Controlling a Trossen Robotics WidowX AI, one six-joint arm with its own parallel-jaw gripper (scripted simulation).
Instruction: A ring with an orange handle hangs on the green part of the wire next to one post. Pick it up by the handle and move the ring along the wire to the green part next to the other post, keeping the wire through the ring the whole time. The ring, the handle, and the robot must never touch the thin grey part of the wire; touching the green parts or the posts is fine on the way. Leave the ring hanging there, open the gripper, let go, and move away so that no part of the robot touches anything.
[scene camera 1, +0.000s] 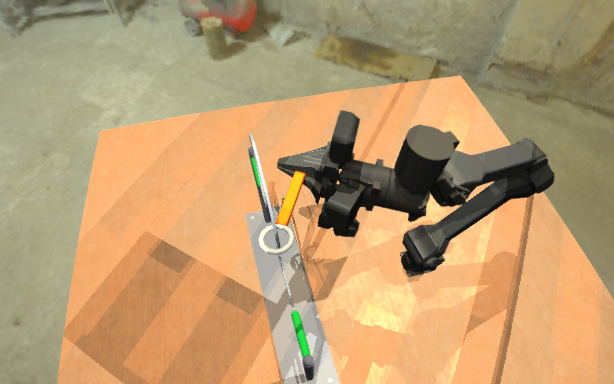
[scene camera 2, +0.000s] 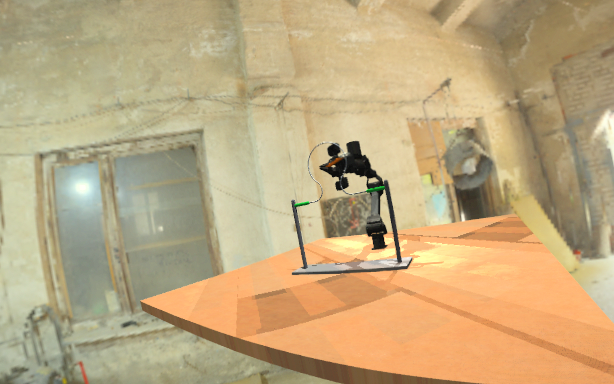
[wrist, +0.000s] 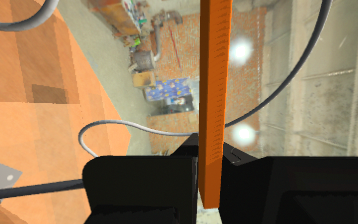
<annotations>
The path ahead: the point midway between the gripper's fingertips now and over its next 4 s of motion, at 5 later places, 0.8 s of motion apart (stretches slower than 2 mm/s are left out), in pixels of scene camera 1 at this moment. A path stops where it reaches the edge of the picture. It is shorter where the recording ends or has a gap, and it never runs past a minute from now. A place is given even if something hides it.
My gripper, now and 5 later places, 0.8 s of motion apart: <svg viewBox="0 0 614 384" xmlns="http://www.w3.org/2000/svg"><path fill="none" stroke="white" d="M277 163L277 157L277 153L277 153L274 158L278 187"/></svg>
</annotations>
